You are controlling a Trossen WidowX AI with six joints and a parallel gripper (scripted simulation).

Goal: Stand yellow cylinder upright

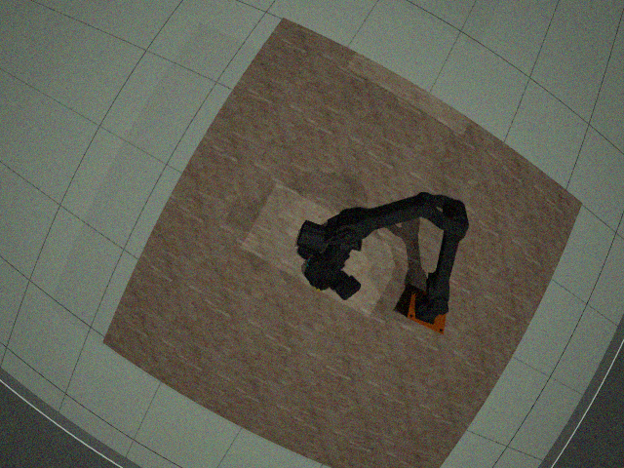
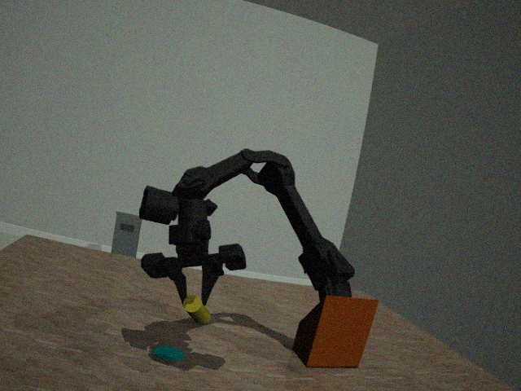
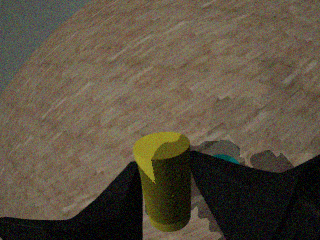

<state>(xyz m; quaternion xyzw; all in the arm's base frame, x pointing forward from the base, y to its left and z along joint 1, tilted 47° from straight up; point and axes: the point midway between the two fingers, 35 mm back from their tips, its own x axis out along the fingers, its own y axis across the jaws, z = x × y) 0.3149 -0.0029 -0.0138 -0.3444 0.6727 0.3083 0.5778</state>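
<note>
My gripper tip is 12 cm above the cyan circle, 4 cm to the left of it and 2 cm short of it. From my gripper tip the other things lie so: yellow cylinder: 1 cm to the right, 1 cm below, 1 cm behind.
</note>
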